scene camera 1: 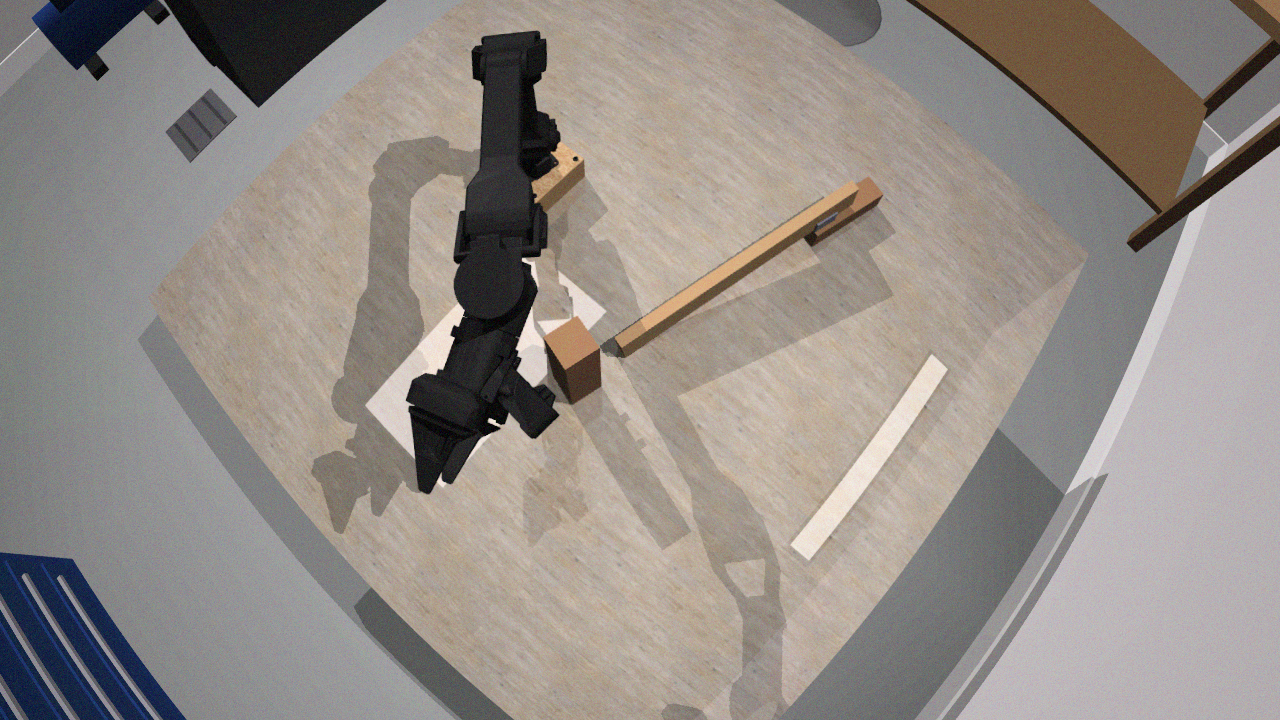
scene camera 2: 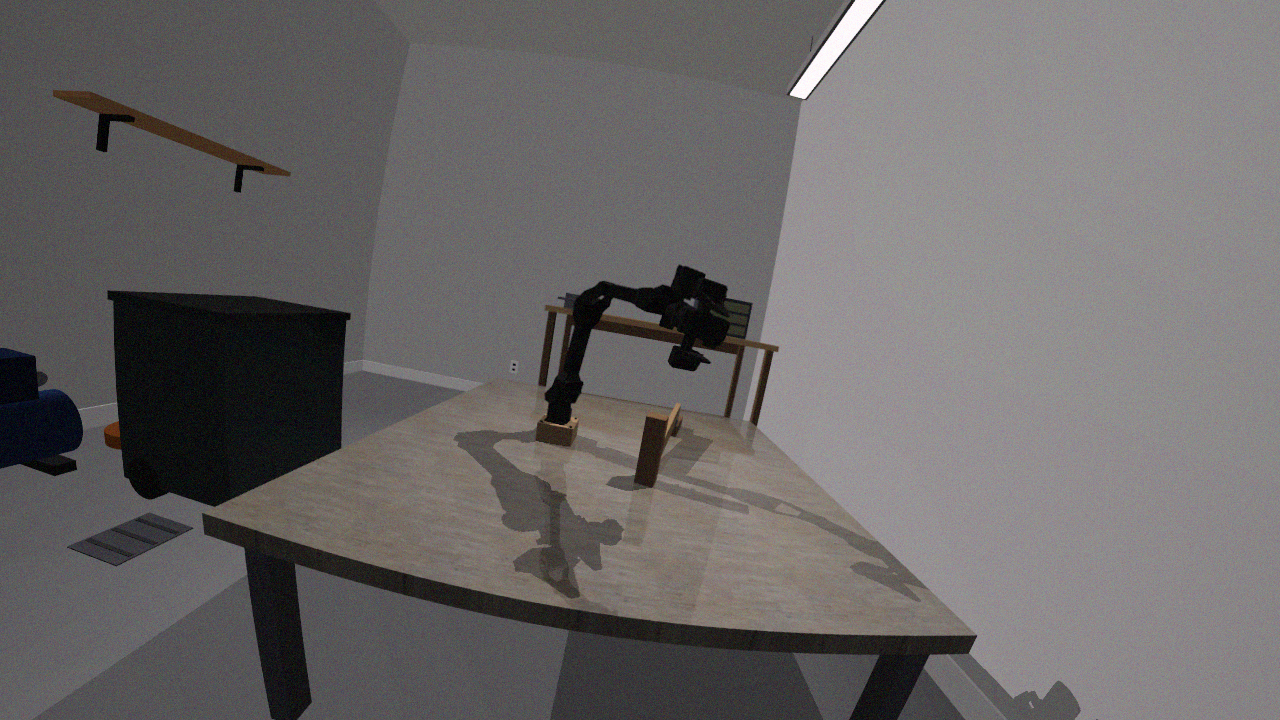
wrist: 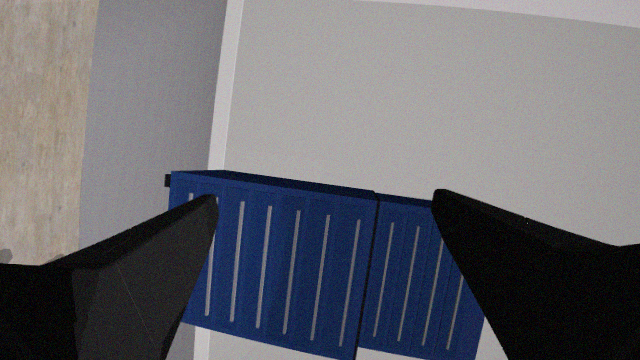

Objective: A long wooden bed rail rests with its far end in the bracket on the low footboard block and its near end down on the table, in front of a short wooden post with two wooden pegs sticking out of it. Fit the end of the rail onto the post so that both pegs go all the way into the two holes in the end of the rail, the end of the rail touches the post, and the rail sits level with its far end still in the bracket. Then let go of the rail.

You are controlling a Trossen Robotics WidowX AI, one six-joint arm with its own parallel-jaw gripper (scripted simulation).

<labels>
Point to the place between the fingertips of my gripper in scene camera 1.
At 435,487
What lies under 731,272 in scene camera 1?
A wooden bed rail.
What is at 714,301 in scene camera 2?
My gripper.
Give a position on a wooden post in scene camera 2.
At 655,427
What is my gripper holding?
Nothing.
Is my gripper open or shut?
Open.
</labels>
